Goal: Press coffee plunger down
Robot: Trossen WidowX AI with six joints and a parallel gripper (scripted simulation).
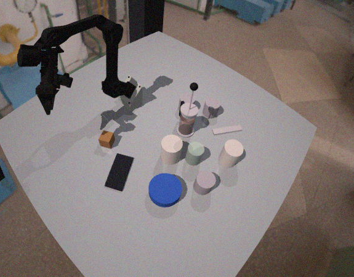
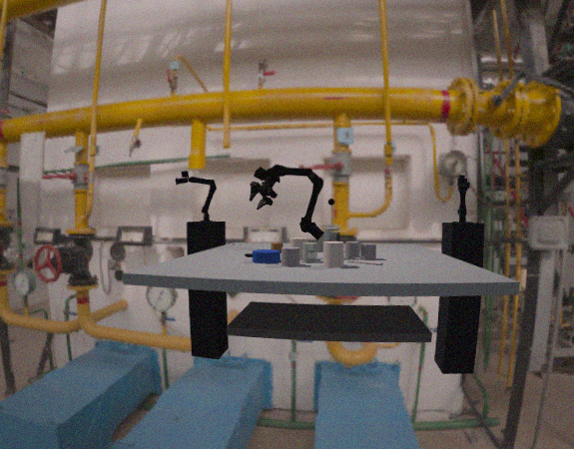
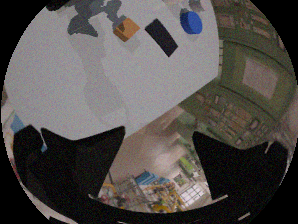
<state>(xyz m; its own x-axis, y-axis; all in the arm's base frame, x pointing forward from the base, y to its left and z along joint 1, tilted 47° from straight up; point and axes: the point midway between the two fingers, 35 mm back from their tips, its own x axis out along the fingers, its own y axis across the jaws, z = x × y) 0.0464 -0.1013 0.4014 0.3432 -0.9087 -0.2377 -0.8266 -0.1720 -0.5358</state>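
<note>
Now: the coffee press 250 mm ahead of my gripper tip, 450 mm to the left of it and 130 mm below it. Round my gripper tip: black slab 220 mm ahead, 100 mm to the left, 250 mm below; blue disc 410 mm ahead, 170 mm to the left, 230 mm below; orange cube 80 mm ahead, 150 mm to the left, 230 mm below.
</note>
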